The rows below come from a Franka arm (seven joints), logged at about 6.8 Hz.
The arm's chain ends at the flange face. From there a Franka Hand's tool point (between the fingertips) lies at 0.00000 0.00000 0.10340 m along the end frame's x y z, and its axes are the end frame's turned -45 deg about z.
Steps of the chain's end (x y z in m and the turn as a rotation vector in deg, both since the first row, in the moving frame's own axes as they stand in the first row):
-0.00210 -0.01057 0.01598 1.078 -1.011 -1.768
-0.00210 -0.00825 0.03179 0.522 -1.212 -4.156
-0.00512 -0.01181 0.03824 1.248 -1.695 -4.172
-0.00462 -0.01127 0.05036 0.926 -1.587 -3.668
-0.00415 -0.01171 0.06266 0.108 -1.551 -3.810
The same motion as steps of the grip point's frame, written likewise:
0.00603 -0.01163 0.01595 1.477 0.047 -1.768
0.00339 -0.00950 0.03176 1.226 -0.488 -4.156
0.00402 -0.01570 0.03817 2.081 -0.316 -4.172
0.00376 -0.01441 0.05031 1.777 -0.467 -3.668
0.00344 -0.01327 0.06262 1.173 -1.020 -3.810

